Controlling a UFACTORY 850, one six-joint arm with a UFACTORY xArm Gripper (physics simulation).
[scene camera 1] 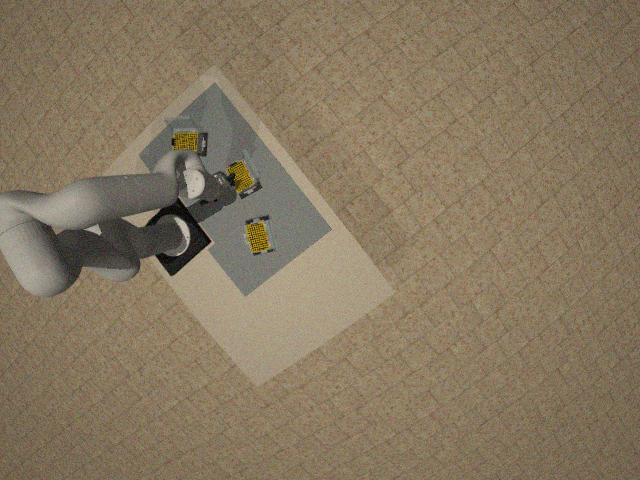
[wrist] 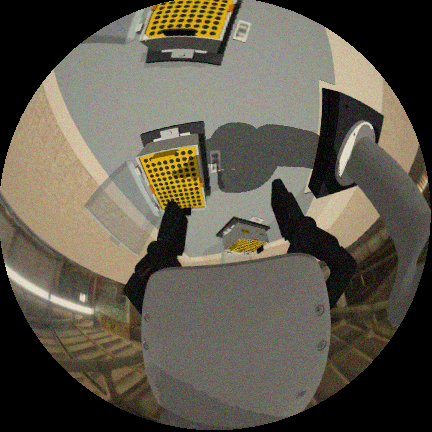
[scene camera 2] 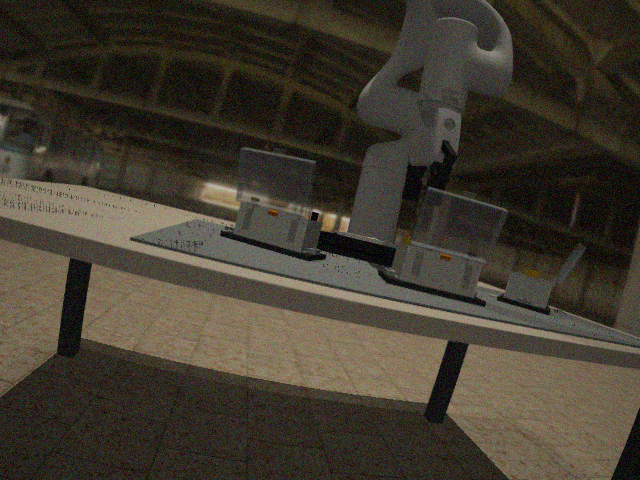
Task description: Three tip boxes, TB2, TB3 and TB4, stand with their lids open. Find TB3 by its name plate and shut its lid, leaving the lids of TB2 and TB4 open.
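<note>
Three tip boxes with yellow perforated racks have clear lids standing open. TB3 (scene camera 1: 258, 237) (scene camera 2: 273, 227) (wrist: 190, 20) is lowest in scene camera 1, left in scene camera 2 and cut off at the wrist view's top. Its open lid (scene camera 2: 276, 175) stands upright. The middle box (scene camera 1: 241, 176) (scene camera 2: 439, 268) (wrist: 175, 175) has its lid (scene camera 2: 460, 222) (wrist: 122, 205) open, and so does the far box (scene camera 1: 186, 141) (scene camera 2: 527, 289) (wrist: 245, 240). Their plates are not legible now. My gripper (scene camera 1: 217, 189) (scene camera 2: 424, 188) (wrist: 224, 200) is open and empty, above and beside the middle box.
The boxes stand on a grey mat (scene camera 1: 305, 222) (scene camera 2: 175, 237) (wrist: 280, 75) on a beige table (scene camera 1: 310, 310). The robot's dark base plate (scene camera 1: 199, 240) (wrist: 325, 165) is beside the mat. The middle box's upright lid stands close to my gripper.
</note>
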